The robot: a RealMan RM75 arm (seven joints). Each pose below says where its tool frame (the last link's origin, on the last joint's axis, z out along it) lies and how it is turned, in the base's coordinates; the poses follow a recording.
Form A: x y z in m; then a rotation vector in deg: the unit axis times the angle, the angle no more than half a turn.
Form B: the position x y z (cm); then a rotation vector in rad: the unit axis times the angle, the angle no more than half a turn. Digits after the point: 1 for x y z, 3 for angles.
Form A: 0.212 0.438 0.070 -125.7 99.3 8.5
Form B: 21.2 43.8 7.0 -2.194 1.733 0.148
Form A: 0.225 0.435 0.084 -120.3 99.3 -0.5
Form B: 22.5 43.5 8.4 -2.100 1.733 -0.009
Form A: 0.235 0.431 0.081 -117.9 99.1 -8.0
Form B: 23.5 43.1 8.1 -2.058 1.730 -0.140
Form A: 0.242 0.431 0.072 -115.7 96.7 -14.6
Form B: 24.2 43.1 7.2 -2.019 1.688 -0.255
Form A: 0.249 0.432 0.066 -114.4 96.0 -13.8
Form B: 24.9 43.2 6.6 -1.997 1.676 -0.241
